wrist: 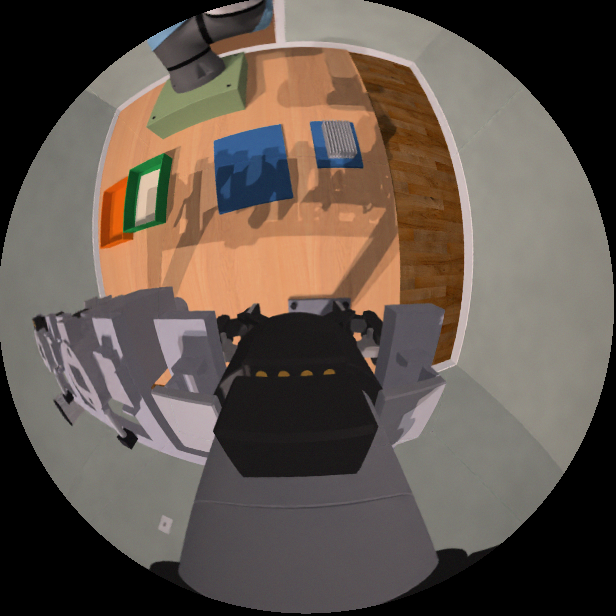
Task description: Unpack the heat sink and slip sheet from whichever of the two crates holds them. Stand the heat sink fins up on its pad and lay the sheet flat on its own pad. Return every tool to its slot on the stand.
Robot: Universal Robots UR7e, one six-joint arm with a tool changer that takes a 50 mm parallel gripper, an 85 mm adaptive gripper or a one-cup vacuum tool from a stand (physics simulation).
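The finned grey heat sink (339, 139) stands fins up on the small blue pad (337, 146) at the far right of the table. The large blue pad (252, 168) beside it is bare. A cream slip sheet (148, 192) lies inside the green crate (148, 193); the orange crate (113, 212) sits just left of it. My black adaptive gripper (304, 318) is low in the view, down between the grey brackets of the tool stand (172, 367). Its linkages are splayed to both sides and it holds nothing. Its fingertips are hidden behind its body.
The arm's base sits on a green block (201, 97) at the far side. A dark wood strip (425, 189) runs along the table's right edge. Stand slots with other grey tool parts (86, 350) crowd the left foreground.
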